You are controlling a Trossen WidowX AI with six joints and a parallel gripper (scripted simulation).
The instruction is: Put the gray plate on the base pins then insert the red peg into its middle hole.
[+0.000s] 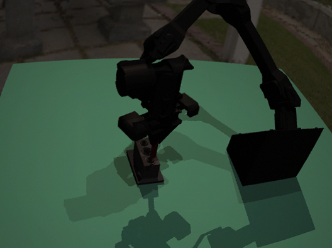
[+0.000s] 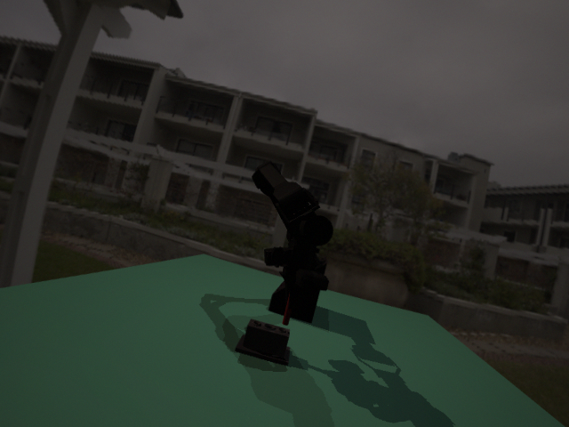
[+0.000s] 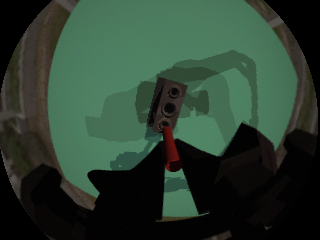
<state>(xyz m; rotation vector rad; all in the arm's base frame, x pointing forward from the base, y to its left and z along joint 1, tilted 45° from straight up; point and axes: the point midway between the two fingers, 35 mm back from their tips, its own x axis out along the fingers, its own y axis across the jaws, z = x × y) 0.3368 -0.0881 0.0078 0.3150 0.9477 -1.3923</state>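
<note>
Now: the gray plate 70 mm below my gripper tip and 30 mm to the right of it. Also, from my gripper tip: red peg: right at my gripper tip.
</note>
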